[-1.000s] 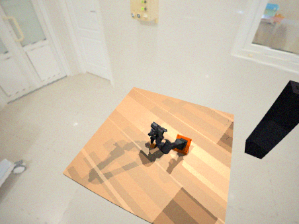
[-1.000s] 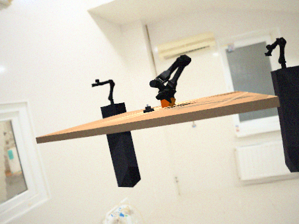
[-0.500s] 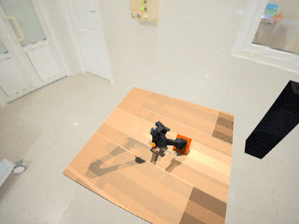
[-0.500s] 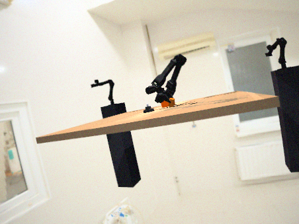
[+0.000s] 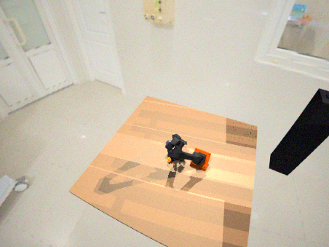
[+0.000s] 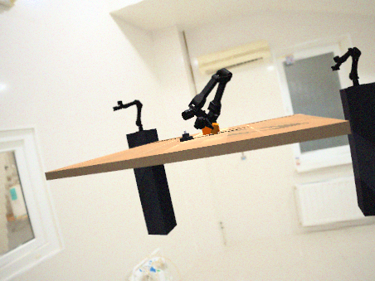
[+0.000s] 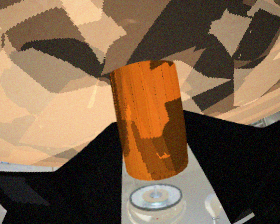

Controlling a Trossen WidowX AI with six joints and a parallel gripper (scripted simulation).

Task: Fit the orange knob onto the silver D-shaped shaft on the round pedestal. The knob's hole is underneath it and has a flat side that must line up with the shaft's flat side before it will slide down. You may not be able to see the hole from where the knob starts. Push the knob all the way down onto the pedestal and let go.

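My gripper tip is 1 cm below the orange knob. Also, from my gripper tip: dark round pedestal 17 cm to the right, 8 cm ahead.
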